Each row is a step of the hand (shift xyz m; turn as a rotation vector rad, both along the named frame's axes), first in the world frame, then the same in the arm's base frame.
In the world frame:
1: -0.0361 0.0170 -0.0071 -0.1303 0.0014 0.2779
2: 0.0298 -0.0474 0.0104 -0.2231 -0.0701 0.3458
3: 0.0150 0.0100 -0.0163 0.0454 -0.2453 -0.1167
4: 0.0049 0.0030 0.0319 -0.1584 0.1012 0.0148
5: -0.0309 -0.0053 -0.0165 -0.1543 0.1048 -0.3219
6: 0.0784 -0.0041 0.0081 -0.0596 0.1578 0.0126
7: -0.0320 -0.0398 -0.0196 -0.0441 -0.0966 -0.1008
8: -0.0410 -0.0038 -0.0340 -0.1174 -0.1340 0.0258
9: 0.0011 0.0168 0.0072 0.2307 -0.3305 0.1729
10: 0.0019 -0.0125 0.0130 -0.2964 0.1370 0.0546
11: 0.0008 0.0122 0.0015 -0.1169 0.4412 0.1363
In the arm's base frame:
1: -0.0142 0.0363 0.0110 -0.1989 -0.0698 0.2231
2: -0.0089 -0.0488 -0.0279 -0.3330 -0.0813 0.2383
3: 0.0228 0.0041 -0.0074 -0.0620 -0.0838 -0.2549
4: -0.0067 -0.0198 0.0248 -0.0644 0.1464 0.0999
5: -0.0195 0.0273 -0.0114 0.0668 0.3358 -0.1457
6: 0.0522 -0.0587 -0.0076 0.0410 0.1095 0.1223
7: -0.0387 0.0130 -0.0364 -0.0494 0.0392 -0.1321
8: -0.0195 0.0446 -0.0219 -0.1718 -0.0018 -0.0538
9: 0.0076 0.0034 0.0163 -0.0828 -0.4124 -0.1242
10: -0.0106 -0.0147 0.0010 -0.1603 0.2331 0.1720
11: 0.0069 0.0046 0.0091 0.1132 0.2158 0.4093

